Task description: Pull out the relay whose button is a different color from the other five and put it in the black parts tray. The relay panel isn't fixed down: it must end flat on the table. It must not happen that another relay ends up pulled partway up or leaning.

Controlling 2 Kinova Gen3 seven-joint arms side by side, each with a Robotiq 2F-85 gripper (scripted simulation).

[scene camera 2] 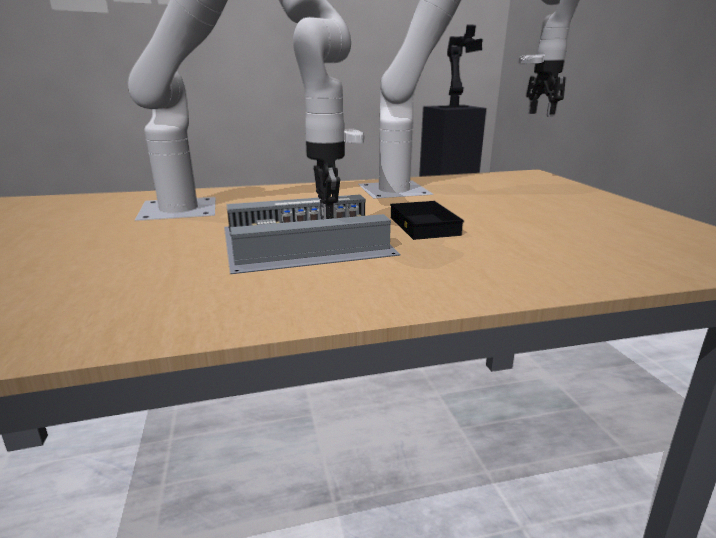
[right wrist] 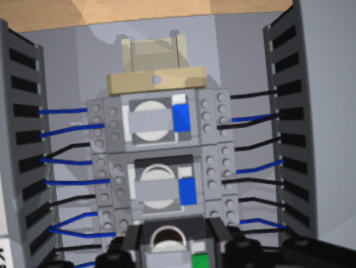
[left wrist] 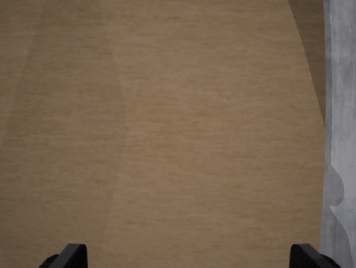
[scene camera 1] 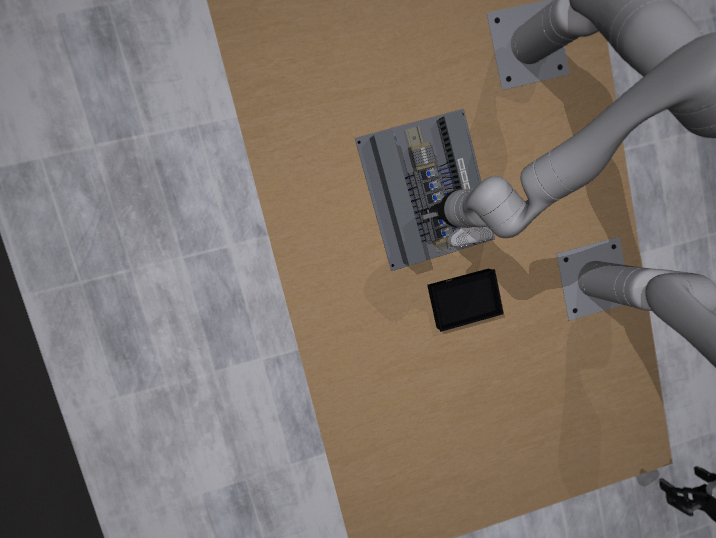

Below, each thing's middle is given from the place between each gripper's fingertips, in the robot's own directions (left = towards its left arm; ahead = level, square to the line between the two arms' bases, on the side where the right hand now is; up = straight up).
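Scene:
The relay panel (scene camera 1: 387,157) is 80 cm to the right of my left hand (scene camera 2: 541,114), 30 cm ahead of it and 17 cm below it. The black parts tray (scene camera 1: 473,297) is 53 cm to the right of my left hand, 30 cm ahead of it and 18 cm below it.
The black parts tray is 230 mm to the left of my right hand, 50 mm below it and 10 mm behind it. My right hand is 10 mm past the relay panel, 50 mm to the left of it and 30 mm above it. By its middle, the black parts tray is nearer to my right hand than to my left hand. By its middle, the relay panel is nearer to my right hand than to my left hand.

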